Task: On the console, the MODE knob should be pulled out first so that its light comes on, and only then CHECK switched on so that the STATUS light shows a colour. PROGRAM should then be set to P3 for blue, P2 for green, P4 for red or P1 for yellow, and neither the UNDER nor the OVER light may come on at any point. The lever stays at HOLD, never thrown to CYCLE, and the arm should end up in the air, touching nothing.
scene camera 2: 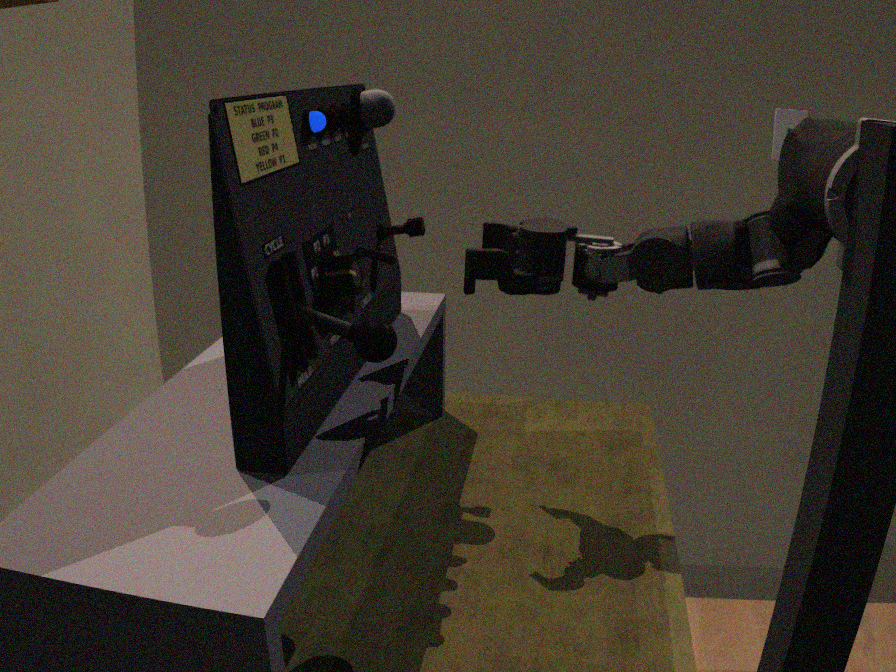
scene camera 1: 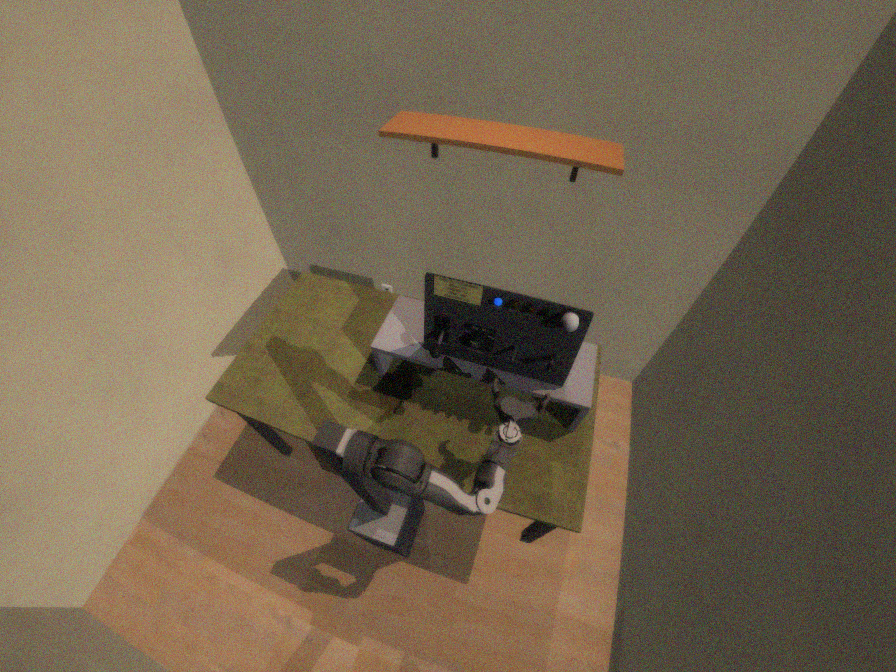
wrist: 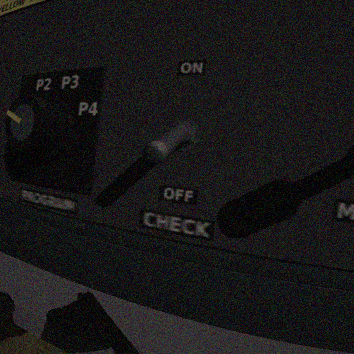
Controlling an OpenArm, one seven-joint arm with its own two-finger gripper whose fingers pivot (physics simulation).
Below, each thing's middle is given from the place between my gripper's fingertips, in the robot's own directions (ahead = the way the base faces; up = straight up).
Scene:
Now: hand 110 mm short of the check switch (wrist: pixel 155 151), 50 mm to the right of it and 10 mm below it. From my hand the other things lie so: lever (scene camera 2: pixel 375 340) 90 mm ahead, 290 mm to the left, 10 mm below; then dark console (scene camera 2: pixel 295 174) 140 mm ahead, 110 mm to the left, 40 mm above.

